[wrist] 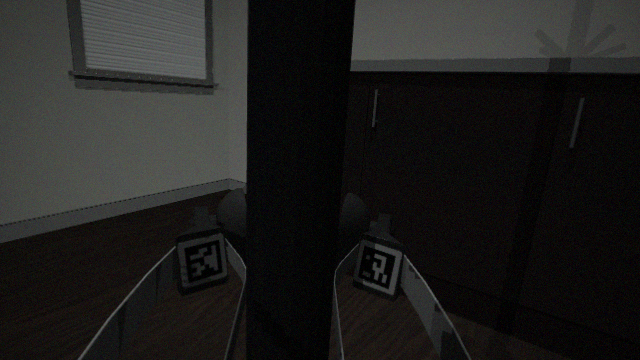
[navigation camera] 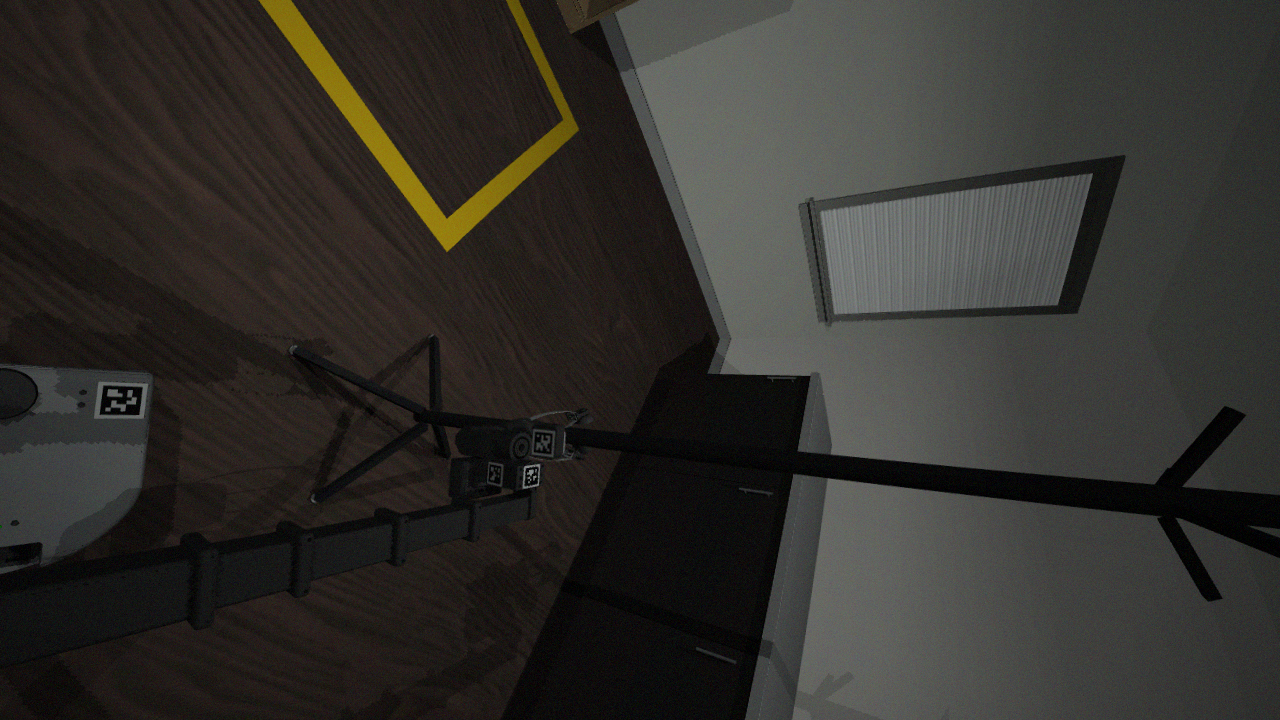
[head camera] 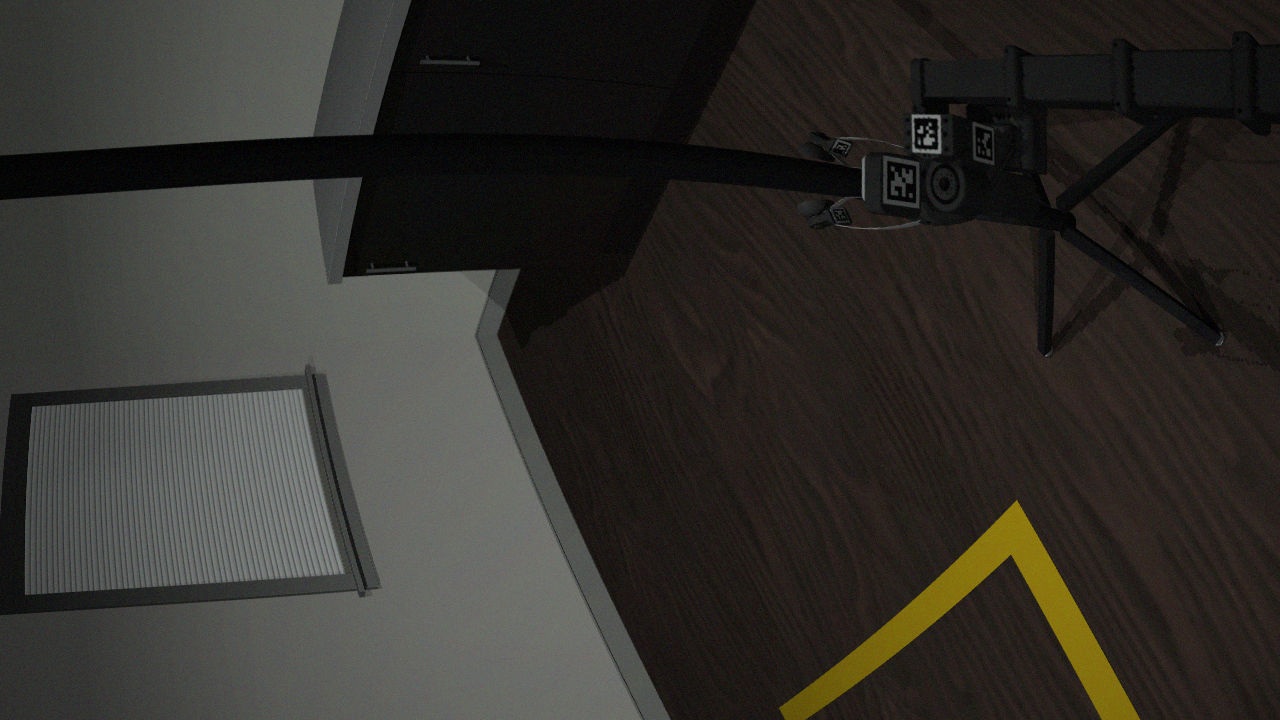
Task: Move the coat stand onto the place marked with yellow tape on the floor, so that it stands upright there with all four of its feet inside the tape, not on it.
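Pixels of known places: robot's base, origin of its link: [navigation camera: 1, 391].
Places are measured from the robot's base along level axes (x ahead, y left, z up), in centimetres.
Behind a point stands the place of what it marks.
The black coat stand [head camera: 537, 153] @[x -2.3, y -63.8, z 102.9 cm] [navigation camera: 895, 470] @[x -1.7, y -63.9, z 124.1 cm] [wrist: 295, 125] stands upright on the wood floor, outside the yellow tape. Its splayed feet show in the head and navigation views, and some of its upper hooks show in the navigation view. The yellow tape [head camera: 1015, 528] @[x 53.6, y -80.8, z 0.1 cm] [navigation camera: 366, 125] @[x 75.5, y -52.8, z 0.1 cm] marks an angular outline on the floor, partly cut off by both views. My gripper [head camera: 816, 177] @[x -2.3, y -72.2, z 69.4 cm] [navigation camera: 579, 436] @[x -2.3, y -72.2, z 69.4 cm] [wrist: 294, 216] @[x -2.3, y -72.2, z 69.4 cm] is shut on the coat stand's pole, low down above the legs, with one fingertip against each side. The inner faces of the fingertips are hidden by the pole.
A dark cabinet [head camera: 537, 205] @[x 2.9, y -204.5, z 38.0 cm] [navigation camera: 698, 519] @[x -43.0, y -169.4, z 53.1 cm] [wrist: 450, 200] stands behind the coat stand. A wall with a window [head camera: 179, 492] @[x 91.4, y -272.3, z 140.5 cm] [navigation camera: 948, 246] @[x 93.5, y -269.5, z 147.5 cm] [wrist: 145, 40] runs beyond the tape. My arm [head camera: 1065, 80] @[x -10.3, y -32.1, z 80.2 cm] [navigation camera: 349, 548] @[x -10.1, y -22.1, z 80.4 cm] extends beside the stand's legs. A wooden object [navigation camera: 586, 10] @[x 169.8, y -127.0, z 10.0 cm] is near the wall.
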